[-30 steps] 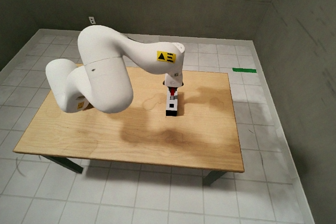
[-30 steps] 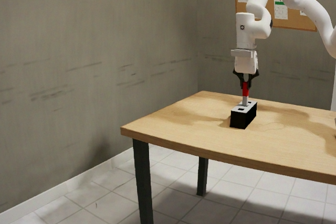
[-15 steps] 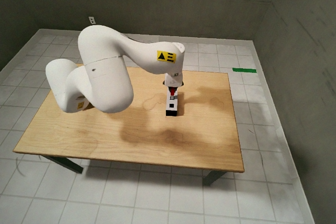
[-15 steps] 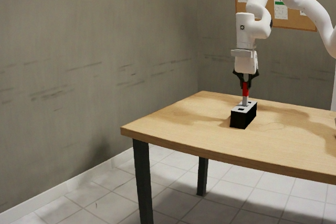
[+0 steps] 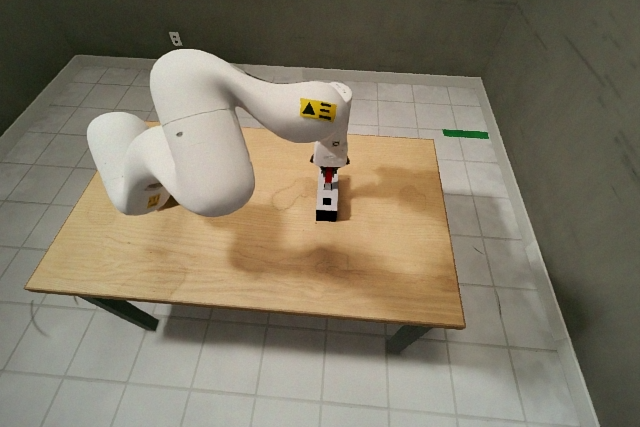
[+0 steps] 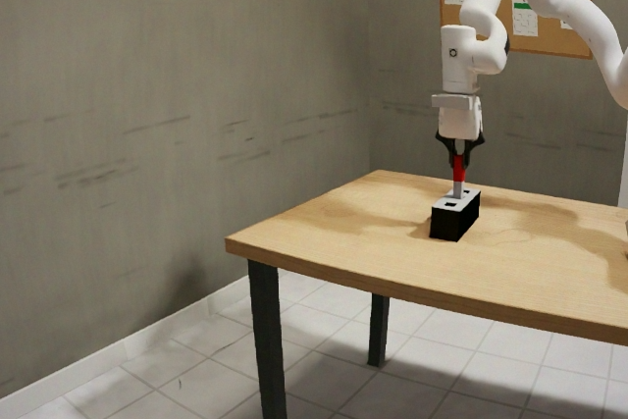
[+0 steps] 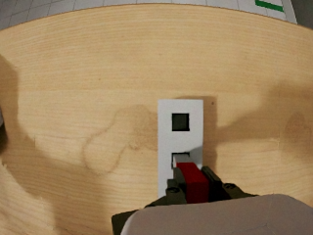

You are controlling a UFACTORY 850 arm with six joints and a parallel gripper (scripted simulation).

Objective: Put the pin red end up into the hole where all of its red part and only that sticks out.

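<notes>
Now: hand 2 cm above the pin. From my hand the other things lie so: black block 13 cm below.
</notes>
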